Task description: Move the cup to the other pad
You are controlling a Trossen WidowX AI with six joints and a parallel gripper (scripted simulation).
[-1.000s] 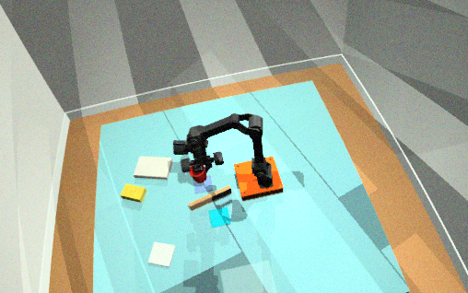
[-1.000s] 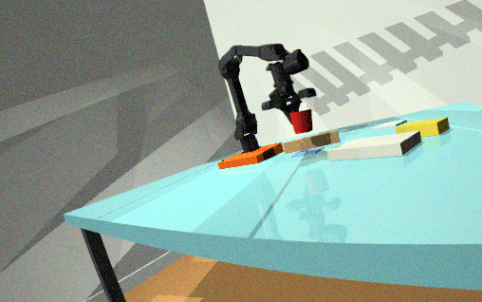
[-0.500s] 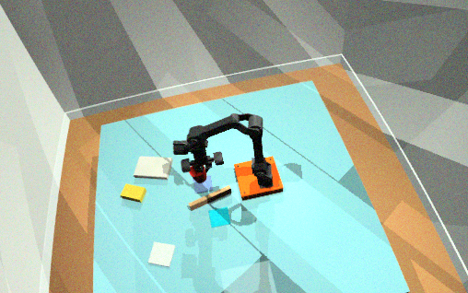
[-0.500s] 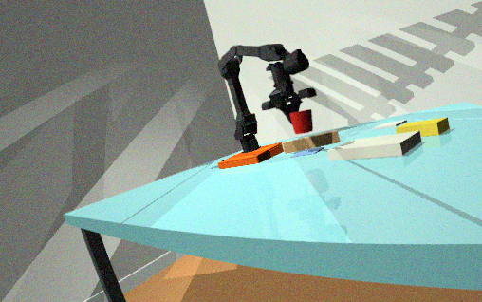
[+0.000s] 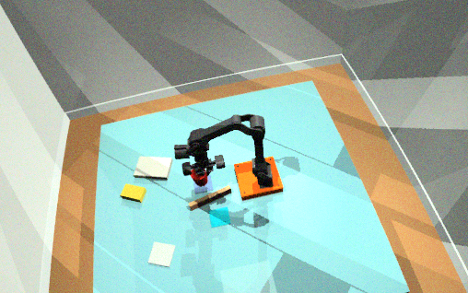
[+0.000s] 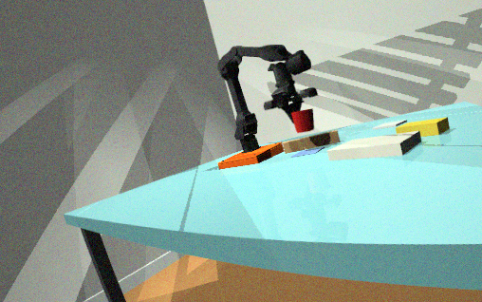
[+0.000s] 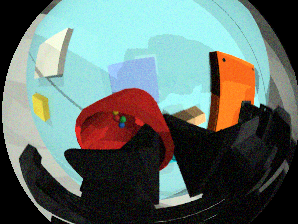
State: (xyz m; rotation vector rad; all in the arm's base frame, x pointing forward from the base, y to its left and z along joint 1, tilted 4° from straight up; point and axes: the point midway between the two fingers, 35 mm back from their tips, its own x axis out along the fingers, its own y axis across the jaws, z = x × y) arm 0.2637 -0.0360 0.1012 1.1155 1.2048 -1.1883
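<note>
Now: the wooden bar 90 mm below my gripper tip and 70 mm to the left of it. Round my gripper tip: red cup: 30 mm ahead; yellow block: 380 mm ahead, 90 mm below, 30 mm to the right; pale blue pad: 110 mm below, 30 mm to the right, 30 mm ahead.
</note>
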